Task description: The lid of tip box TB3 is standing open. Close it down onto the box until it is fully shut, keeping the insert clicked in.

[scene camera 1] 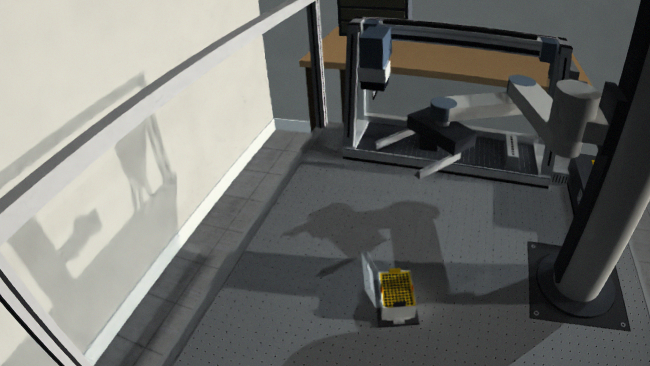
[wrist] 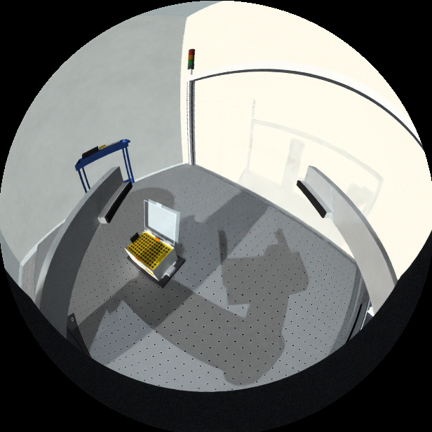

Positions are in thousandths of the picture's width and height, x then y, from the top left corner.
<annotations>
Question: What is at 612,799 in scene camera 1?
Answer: A yellow insert.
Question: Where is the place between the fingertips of the gripper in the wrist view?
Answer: At 501,390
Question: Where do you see a yellow insert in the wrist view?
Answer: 348,582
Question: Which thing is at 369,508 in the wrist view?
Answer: A clear lid.
</annotations>
